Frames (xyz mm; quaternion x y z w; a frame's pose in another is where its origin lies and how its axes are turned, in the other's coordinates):
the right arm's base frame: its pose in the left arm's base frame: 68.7 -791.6 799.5 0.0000 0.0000 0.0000 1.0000
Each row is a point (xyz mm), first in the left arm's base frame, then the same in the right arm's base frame.
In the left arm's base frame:
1: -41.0 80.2 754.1
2: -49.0 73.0 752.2
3: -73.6 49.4 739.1
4: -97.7 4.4 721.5
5: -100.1 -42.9 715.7
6: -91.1 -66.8 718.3
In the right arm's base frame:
1: -109.7 871.8 -45.4
2: -117.7 864.6 -47.3
3: -142.3 841.0 -60.4
4: -166.4 796.0 -78.0
5: -168.8 748.7 -83.8
6: -159.8 724.8 -81.2

